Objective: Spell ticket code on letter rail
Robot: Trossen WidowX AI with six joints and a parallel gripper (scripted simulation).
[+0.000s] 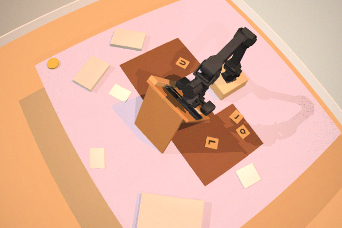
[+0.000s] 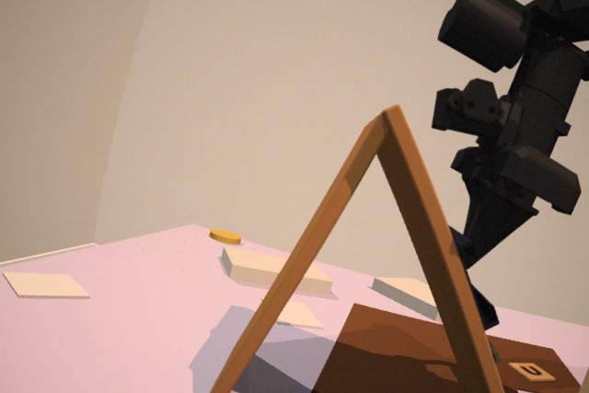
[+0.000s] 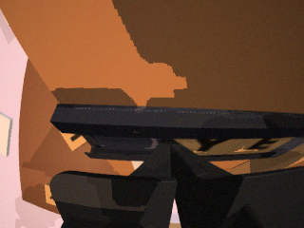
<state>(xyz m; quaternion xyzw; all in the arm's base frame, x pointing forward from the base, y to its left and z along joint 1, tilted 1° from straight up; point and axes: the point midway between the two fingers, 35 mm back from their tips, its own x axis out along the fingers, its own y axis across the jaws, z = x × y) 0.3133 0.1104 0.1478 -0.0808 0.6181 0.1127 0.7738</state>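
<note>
The y tile lies 30 mm to the right of my gripper tip and 10 mm ahead of it. From my gripper tip the other things lie so: brown mat: 180 mm below, 120 mm behind, 90 mm to the right; white ticket: 80 mm below, 50 mm behind, 20 mm to the right; letter tile: 90 mm to the right, 30 mm ahead.
</note>
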